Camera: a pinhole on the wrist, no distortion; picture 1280 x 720 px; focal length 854.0 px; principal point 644.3 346.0 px. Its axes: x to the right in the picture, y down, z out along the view. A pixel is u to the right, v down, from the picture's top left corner.
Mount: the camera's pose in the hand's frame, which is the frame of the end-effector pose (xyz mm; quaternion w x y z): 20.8 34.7 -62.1 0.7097 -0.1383 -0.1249 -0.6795
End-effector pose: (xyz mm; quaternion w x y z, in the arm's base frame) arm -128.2 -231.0 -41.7 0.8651 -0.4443 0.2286 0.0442
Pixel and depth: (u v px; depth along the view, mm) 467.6 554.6 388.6
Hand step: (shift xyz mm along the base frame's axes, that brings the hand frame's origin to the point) 127.5 350.0 -107.6
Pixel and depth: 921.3 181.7 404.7
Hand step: 72.1 328.2 159.6
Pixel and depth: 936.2 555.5 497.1
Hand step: 284.7 380.7 114.9
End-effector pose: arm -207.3 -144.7 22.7 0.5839 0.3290 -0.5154 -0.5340
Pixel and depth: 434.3 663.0 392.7
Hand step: -190.8 -57.7 364.2
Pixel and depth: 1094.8 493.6 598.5
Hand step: -603.9 -46.1 156.0
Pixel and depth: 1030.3 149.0 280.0
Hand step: -226.5 78.3 69.3
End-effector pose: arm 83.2 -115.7 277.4 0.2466 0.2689 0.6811 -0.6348
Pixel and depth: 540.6 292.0 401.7
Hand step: 153.8 -282.7 -185.2
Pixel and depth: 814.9 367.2 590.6
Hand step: 58.8 -519.3 -174.1
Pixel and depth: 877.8 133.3 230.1
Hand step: 61.4 -174.8 -34.3
